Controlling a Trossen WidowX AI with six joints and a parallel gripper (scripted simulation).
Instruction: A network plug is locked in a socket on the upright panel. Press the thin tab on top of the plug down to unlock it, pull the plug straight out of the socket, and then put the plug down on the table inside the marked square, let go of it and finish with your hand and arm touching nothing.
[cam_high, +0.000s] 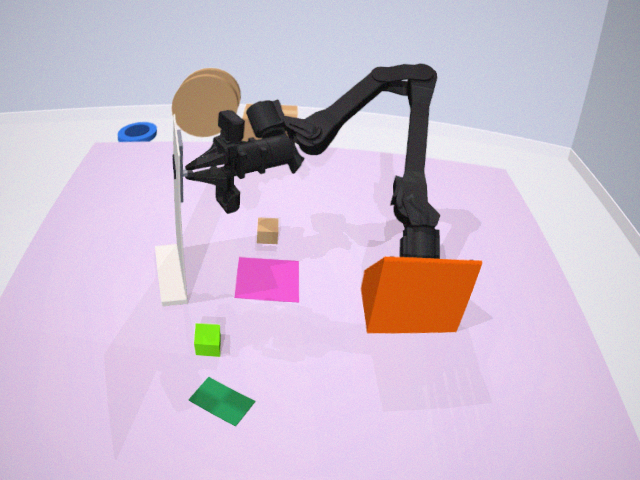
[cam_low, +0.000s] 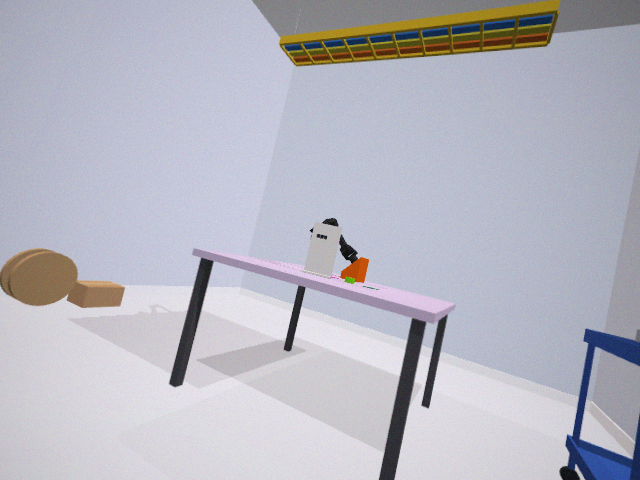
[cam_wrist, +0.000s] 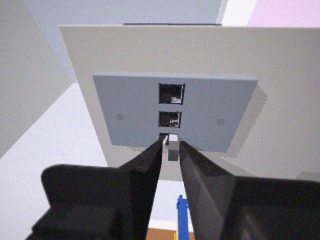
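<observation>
My gripper tip is now right at the pale grey network plug. The rest, counted from my gripper tip: flat dark green tile (90 mm behind, 310 mm to the left, 230 mm below); upright panel (30 mm ahead, 10 mm to the right, 90 mm below); magenta square (160 mm behind, 230 mm below).
</observation>
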